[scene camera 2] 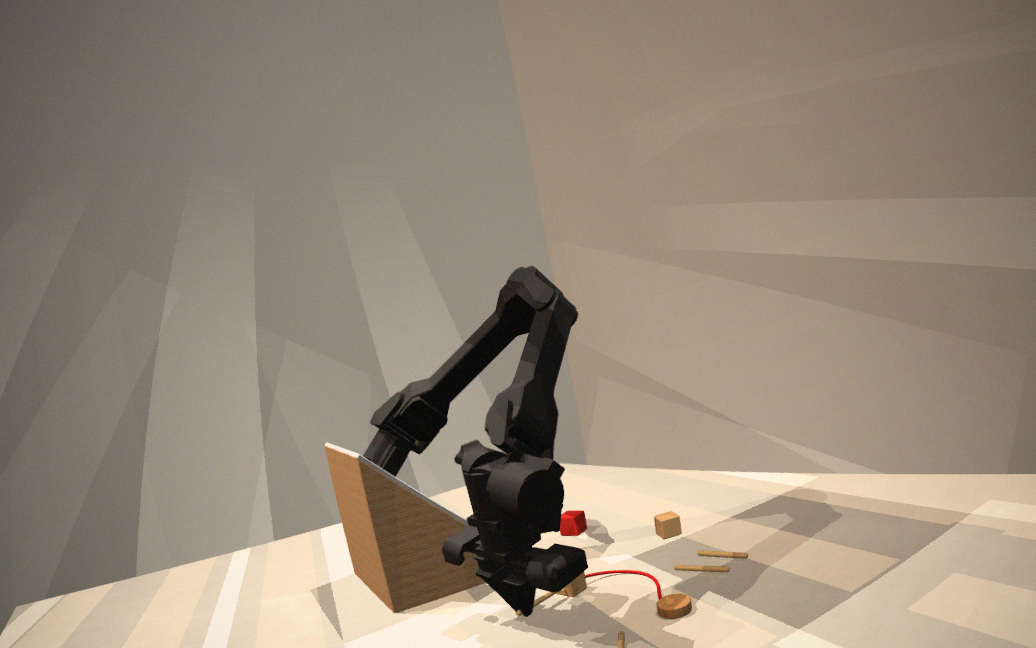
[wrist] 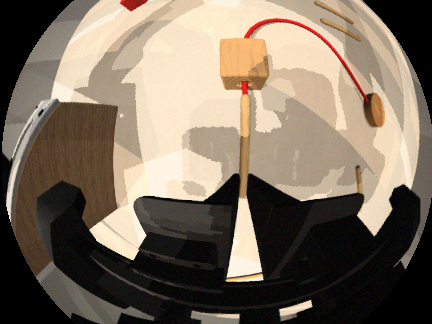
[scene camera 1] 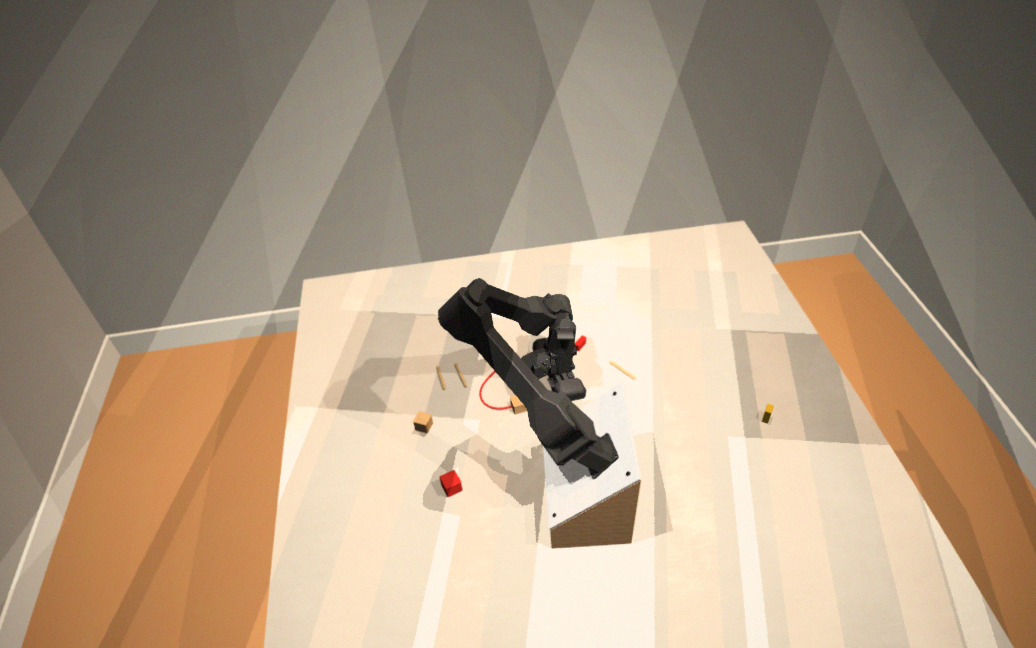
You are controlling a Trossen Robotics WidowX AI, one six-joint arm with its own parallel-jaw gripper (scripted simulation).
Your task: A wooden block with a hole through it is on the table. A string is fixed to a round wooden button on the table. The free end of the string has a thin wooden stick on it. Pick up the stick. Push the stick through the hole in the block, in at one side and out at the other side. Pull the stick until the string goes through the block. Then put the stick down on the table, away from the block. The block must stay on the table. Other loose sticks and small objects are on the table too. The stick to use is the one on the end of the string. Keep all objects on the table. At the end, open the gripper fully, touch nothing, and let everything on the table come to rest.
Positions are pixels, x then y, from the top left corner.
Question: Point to a thin wooden stick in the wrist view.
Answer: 245, 127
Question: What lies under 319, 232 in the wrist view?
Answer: The gripper.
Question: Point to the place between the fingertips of the gripper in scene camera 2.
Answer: At 525, 614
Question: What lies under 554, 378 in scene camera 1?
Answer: The gripper.
